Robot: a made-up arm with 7 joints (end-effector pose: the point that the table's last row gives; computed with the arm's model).
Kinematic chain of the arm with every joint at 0, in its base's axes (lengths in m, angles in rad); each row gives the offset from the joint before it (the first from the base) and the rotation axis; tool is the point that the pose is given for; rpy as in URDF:
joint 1: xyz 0 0 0.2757 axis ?
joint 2: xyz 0 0 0 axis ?
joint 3: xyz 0 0 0.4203 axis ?
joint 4: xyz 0.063 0 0 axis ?
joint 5: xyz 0.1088 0 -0.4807 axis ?
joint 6: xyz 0 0 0 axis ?
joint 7: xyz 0.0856 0 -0.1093 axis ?
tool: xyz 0 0 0 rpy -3.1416 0 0
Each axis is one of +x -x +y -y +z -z.
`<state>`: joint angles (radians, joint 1 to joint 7).
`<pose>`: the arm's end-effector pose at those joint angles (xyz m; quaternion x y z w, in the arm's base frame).
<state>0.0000 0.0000 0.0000 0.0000 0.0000 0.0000 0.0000</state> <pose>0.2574 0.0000 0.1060 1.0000 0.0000 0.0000 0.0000</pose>
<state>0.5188 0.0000 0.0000 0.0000 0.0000 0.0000 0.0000</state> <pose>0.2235 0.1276 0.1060 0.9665 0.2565 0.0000 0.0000</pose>
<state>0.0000 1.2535 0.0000 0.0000 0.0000 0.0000 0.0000</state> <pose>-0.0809 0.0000 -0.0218 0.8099 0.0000 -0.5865 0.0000</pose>
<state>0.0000 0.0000 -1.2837 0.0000 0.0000 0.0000 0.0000</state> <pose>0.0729 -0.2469 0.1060 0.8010 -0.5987 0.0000 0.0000</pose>
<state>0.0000 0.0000 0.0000 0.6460 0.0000 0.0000 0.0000</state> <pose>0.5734 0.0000 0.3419 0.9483 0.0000 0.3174 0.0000</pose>
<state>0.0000 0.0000 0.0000 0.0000 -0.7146 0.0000 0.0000</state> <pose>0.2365 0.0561 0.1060 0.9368 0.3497 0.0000 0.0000</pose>
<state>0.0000 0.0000 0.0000 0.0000 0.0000 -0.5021 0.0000</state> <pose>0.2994 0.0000 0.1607 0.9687 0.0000 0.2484 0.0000</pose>
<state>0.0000 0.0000 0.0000 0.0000 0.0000 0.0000 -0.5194</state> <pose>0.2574 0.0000 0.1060 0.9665 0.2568 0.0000 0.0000</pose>
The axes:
joint 1: +z
joint 2: +y
joint 3: +z
joint 4: -y
joint 5: -z
joint 6: +y
joint 7: -z

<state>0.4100 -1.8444 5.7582 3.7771 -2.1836 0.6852 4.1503</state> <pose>-0.7466 -0.1116 -0.2839 0.8266 -0.5569 -0.0094 0.0808</pose>
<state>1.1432 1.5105 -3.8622 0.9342 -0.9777 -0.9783 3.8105</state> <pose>-0.1452 0.3520 0.7830 -0.0030 0.0214 -0.8566 0.5155</pose>
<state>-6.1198 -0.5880 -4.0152 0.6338 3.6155 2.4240 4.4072</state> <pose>-0.4089 0.3753 0.2761 -0.0893 -0.1898 0.0581 0.9760</pose>
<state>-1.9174 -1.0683 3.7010 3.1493 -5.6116 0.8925 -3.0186</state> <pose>0.3004 0.8399 0.8028 0.3107 -0.6026 -0.7351 0.0010</pose>
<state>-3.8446 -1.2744 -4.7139 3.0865 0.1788 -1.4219 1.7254</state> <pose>0.7030 -0.4101 0.5427 -0.5683 -0.2532 -0.7473 0.2331</pose>
